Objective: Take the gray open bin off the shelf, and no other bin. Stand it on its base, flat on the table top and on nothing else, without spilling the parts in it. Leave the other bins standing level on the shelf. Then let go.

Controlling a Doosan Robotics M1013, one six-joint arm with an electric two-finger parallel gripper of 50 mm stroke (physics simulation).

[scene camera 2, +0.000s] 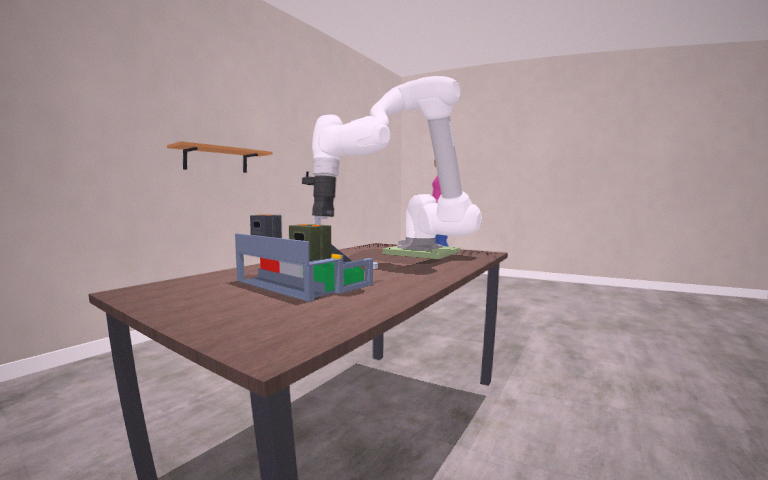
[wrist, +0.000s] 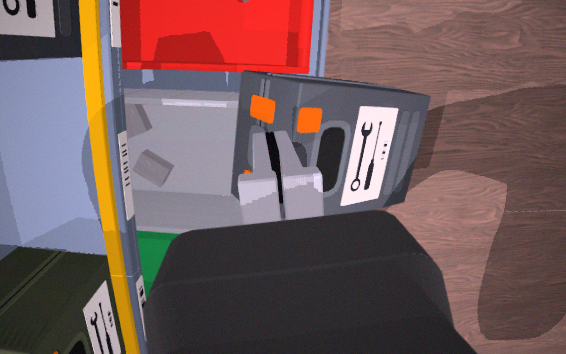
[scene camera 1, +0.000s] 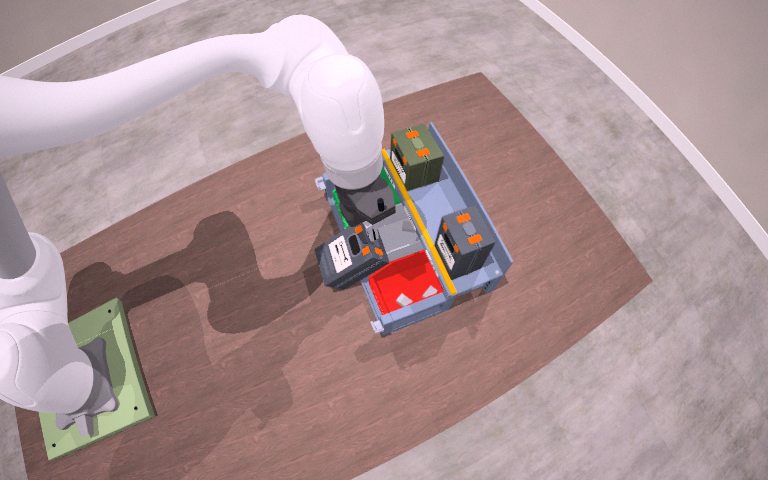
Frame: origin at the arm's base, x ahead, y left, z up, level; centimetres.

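Seen in the pictures: gripper, fingertip midpoint: (wrist: 271,154) (scene camera 1: 372,235); arm's base, origin of the base link: (scene camera 2: 420,247) (scene camera 1: 82,383).
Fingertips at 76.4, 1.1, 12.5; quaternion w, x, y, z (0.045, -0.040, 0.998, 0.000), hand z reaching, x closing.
Offsets run from my fingertips to a thing's top centre, as dx, dy, dz. "spot": to the spot under its first point. Level surfaces: height alone.
The gray open bin {+7.1, +3.2, -6.9} (scene camera 1: 396,234) (scene camera 2: 291,269) (wrist: 202,132) is in the front row of the blue-gray shelf {spot: +23.0, +0.8, +1.2} (scene camera 1: 472,189) (scene camera 2: 271,246), between a red bin {+5.8, -9.0, -6.9} (scene camera 1: 404,278) (scene camera 2: 270,264) (wrist: 250,47) and a green bin {+6.8, +14.2, -6.9} (scene camera 1: 389,178) (scene camera 2: 324,277) (wrist: 150,250). Two gray parts show in it in the wrist view. A dark gray case {-4.2, +1.6, -2.2} (scene camera 1: 355,276) (wrist: 320,95) lies tilted over its front part and sticks out past the shelf front, hiding that end. My gripper (scene camera 1: 371,233) (scene camera 2: 318,219) (wrist: 271,154) is shut and empty, above this case's inner end; whether it touches is unclear.
A yellow strip {+11.2, +2.7, -3.8} (scene camera 1: 419,220) (wrist: 95,125) runs behind the front bins. Behind it stand an olive case {+16.5, +13.7, +4.9} (scene camera 1: 425,169) (scene camera 2: 320,243) (wrist: 35,295) and another dark gray case {+14.8, -9.3, +7.4} (scene camera 1: 474,257) (scene camera 2: 271,226) (wrist: 40,47). The wooden table {dz -15.0} (scene camera 1: 237,367) (scene camera 2: 186,316) extends around the shelf.
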